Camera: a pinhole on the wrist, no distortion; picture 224 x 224 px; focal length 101.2 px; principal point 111.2 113.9 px. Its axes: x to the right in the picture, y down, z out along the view. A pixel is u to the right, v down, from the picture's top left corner.
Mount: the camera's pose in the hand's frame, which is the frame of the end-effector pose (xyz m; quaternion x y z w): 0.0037 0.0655 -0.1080 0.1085 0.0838 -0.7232 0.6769
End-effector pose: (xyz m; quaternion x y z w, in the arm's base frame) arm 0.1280 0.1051 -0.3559 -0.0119 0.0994 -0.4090 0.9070
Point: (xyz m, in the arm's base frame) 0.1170 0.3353 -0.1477
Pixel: 66.7 36.4
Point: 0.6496 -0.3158 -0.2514
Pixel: outside the picture
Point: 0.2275 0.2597 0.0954
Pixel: 71.8 90.6
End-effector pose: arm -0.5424 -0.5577 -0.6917 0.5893 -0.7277 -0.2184 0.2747
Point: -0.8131 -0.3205 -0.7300
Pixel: 25.7 37.6
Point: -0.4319 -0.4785 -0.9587
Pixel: 186.7 78.8
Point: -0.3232 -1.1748 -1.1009
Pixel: outside the picture
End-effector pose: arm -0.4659 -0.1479 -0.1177 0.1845 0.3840 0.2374 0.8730
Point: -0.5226 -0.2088 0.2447
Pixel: 59.4 13.9
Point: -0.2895 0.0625 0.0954
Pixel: 19.5 146.0
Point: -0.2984 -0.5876 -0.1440
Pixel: 210.7 90.8
